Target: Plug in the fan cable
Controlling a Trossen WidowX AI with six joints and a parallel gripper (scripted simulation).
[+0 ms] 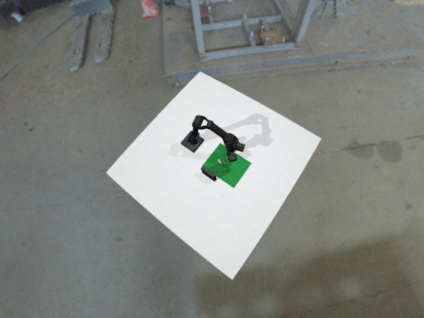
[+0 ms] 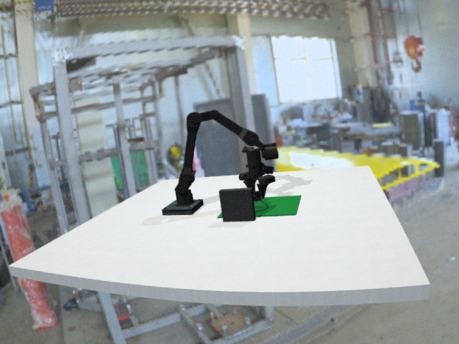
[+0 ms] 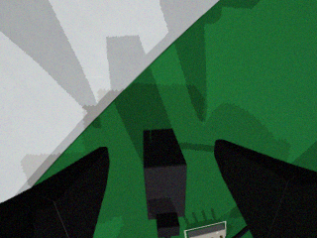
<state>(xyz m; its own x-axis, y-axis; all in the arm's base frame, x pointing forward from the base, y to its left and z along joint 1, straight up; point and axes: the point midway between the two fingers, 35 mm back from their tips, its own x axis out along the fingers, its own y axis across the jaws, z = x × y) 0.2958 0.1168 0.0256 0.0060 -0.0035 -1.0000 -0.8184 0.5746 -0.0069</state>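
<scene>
Right now my gripper tip is 20 mm past the pale four-pin header, 100 mm to the left of it and 20 mm above it. The rest, counted from my gripper tip: green board (40 mm ahead, 80 mm to the right, 30 mm below); black fan plug (10 mm behind, 10 mm to the right, 10 mm above); black fan (230 mm to the right, 40 mm above).
</scene>
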